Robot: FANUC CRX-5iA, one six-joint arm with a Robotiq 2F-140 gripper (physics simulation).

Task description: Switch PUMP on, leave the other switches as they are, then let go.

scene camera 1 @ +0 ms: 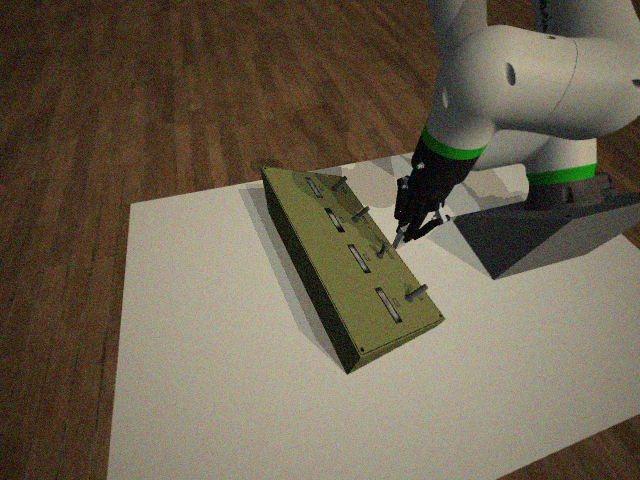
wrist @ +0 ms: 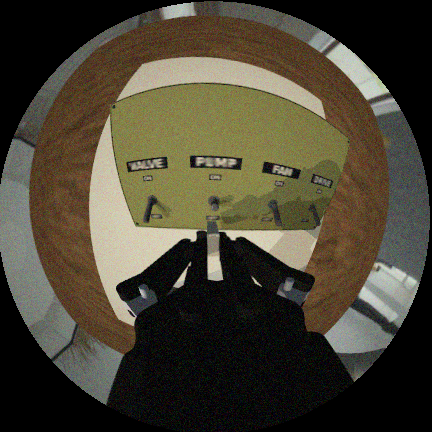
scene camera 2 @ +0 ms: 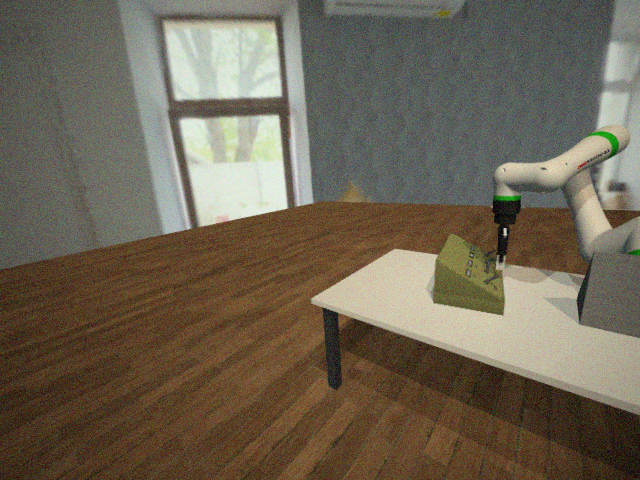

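The olive sloped switch panel stands on the table. The PUMP switch shows nearly end-on in the wrist view, its lever less tilted towards OFF than its neighbours; its exact setting is hard to tell. The VALVE switch, FAN switch and DRIVE switch lean down towards OFF. My gripper is shut and empty. Its tips are by the panel's lower edge, in line with PUMP and below its OFF label; contact is not visible.
The white table bears the panel. A dark grey angular base stands under the arm, on the side away from the panel. The arm's shadow falls over FAN and DRIVE.
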